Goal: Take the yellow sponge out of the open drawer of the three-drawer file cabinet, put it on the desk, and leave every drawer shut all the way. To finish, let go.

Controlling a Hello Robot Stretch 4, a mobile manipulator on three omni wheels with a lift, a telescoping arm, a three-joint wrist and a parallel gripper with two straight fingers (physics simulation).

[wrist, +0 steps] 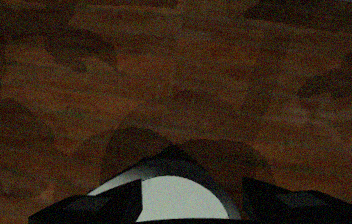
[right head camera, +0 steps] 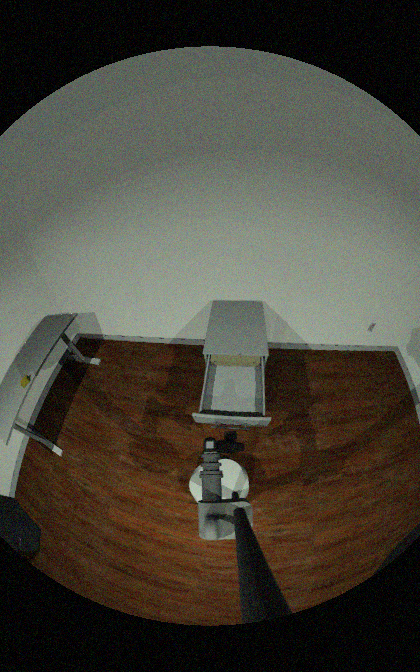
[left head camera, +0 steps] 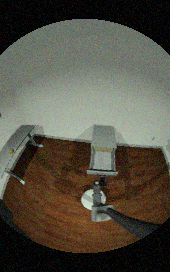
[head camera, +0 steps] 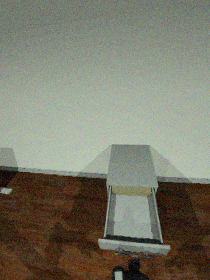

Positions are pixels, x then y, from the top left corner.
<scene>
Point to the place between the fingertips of my gripper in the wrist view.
191,193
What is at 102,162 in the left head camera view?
A drawer.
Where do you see a drawer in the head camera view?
132,224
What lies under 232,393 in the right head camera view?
A drawer.
</scene>
